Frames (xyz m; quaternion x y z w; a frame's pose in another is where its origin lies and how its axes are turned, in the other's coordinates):
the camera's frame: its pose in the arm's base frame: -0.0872 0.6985 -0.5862 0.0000 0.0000 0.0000 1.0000
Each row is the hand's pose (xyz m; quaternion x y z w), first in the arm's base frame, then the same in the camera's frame.
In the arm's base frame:
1: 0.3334 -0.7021 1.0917 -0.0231 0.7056 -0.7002 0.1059
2: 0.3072 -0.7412 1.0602 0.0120 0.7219 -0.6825 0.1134
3: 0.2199 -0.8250 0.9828 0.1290 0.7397 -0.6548 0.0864
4: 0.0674 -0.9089 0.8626 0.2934 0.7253 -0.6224 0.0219
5: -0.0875 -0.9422 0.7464 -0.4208 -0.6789 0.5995 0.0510
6: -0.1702 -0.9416 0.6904 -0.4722 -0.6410 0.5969 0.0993
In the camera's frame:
1: 0.4206 -1.4006 1.6779 -0.0231 0.7056 -0.7002 0.1059
2: 0.3944 -1.4397 1.6464 0.0120 0.7219 -0.6825 0.1134
3: 0.3071 -1.5235 1.5690 0.1290 0.7397 -0.6548 0.0864
4: 0.1546 -1.6074 1.4488 0.2934 0.7253 -0.6224 0.0219
5: -0.0003 -1.6407 1.3326 -0.4208 -0.6789 0.5995 0.0510
6: -0.0830 -1.6401 1.2766 -0.4722 -0.6410 0.5969 0.0993

